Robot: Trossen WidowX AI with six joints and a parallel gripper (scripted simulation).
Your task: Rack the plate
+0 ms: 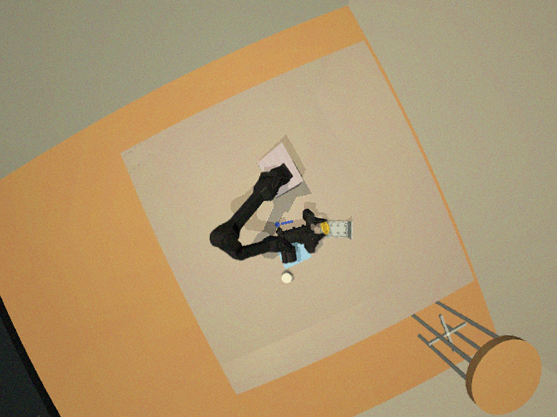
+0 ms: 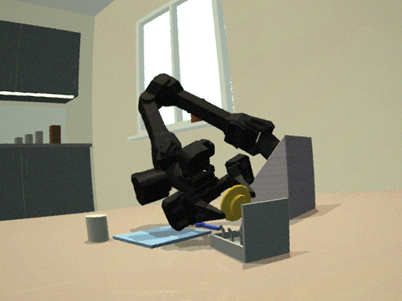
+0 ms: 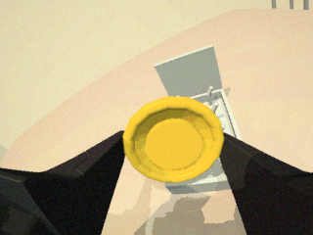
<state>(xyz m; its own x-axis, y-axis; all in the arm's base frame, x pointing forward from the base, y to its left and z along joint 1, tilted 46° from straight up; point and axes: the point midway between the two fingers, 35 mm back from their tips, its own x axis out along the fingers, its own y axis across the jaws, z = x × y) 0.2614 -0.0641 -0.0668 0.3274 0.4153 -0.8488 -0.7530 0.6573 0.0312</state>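
Right now the grey dish rack is 40 mm below my gripper tip, 40 mm ahead of it and 30 mm to the left of it. Round my gripper tip: blue utensil 150 mm to the right, 120 mm behind, 60 mm below; then white cup 270 mm to the right, 90 mm ahead, 40 mm below; then yellow plate 10 mm to the right.
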